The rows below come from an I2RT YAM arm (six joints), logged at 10 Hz.
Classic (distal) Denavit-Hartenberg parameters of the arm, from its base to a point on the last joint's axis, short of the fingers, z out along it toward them. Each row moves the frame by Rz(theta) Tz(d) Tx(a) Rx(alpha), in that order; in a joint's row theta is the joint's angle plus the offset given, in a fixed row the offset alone. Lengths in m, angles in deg.
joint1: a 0.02  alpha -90  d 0.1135  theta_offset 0
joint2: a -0.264  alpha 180  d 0  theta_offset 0
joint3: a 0.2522  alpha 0  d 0  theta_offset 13.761
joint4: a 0.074  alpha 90  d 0  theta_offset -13.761
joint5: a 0  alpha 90  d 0  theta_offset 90
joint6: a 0  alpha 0  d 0.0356  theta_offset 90
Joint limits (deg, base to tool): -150..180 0..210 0..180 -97..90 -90..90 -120..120
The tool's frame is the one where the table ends.
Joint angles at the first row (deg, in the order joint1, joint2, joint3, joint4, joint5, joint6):
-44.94, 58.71, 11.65, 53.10, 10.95, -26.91
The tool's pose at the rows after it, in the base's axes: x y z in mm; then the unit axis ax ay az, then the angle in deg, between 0 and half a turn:
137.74, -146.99, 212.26, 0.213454, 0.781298, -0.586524, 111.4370
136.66, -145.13, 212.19, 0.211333, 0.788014, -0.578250, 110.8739
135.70, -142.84, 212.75, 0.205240, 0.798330, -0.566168, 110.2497
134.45, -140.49, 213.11, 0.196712, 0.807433, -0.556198, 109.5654
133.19, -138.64, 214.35, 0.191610, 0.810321, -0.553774, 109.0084
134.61, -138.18, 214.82, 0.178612, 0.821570, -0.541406, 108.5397
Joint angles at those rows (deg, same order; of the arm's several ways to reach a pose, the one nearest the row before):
-44.93, 58.41, 11.56, 52.95, 11.00, -26.60
-44.94, 57.23, 11.36, 51.54, 10.04, -25.99
-44.93, 55.60, 11.34, 49.22, 8.54, -25.41
-45.00, 54.08, 11.18, 47.40, 6.91, -25.09
-45.02, 52.83, 11.07, 46.43, 6.09, -25.02
-44.97, 52.60, 11.48, 45.06, 4.26, -24.99

